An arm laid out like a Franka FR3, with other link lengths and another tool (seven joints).
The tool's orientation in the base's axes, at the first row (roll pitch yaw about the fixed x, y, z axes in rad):
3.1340 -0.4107 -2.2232
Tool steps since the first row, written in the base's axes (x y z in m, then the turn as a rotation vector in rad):
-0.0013 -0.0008 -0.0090 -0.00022 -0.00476 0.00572
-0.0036 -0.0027 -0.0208 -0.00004 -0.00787 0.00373
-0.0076 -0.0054 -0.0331 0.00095 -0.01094 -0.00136
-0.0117 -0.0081 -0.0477 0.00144 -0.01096 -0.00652
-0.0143 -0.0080 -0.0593 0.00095 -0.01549 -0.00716
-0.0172 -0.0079 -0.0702 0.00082 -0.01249 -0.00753
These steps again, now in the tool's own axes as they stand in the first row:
-0.0023 0.0005 0.0088 0.00587 -0.00269 -0.00370
-0.0043 0.0011 0.0208 0.00725 -0.00474 -0.00095
-0.0051 0.0025 0.0339 0.00690 -0.00743 0.00443
-0.0066 0.0040 0.0492 0.00458 -0.00787 0.00905
-0.0099 0.0060 0.0604 0.00790 -0.01024 0.01117
-0.0127 0.0083 0.0711 0.00564 -0.00832 0.01060

